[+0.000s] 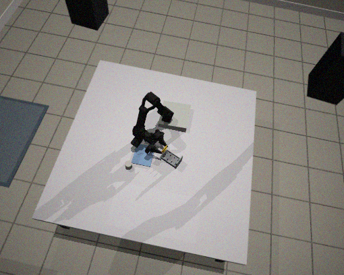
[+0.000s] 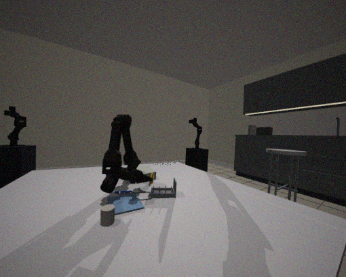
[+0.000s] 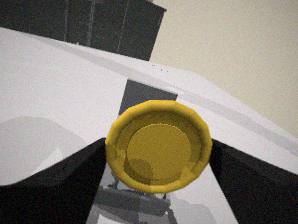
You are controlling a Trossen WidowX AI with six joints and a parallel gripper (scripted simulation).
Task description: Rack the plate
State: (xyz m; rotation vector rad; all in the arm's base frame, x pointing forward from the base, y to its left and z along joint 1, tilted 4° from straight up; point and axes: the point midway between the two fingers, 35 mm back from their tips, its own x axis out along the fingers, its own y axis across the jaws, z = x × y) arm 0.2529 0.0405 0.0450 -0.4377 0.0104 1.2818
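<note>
My gripper tip is 10 mm short of the grey dish rack, 50 mm to the right of it and 60 mm above it. Also, from my gripper tip: small blue pen-like object: 70 mm behind, 140 mm to the right, 80 mm below; then yellow plate: 10 mm to the right; then blue mat: 50 mm ahead, 130 mm to the right, 80 mm below.
</note>
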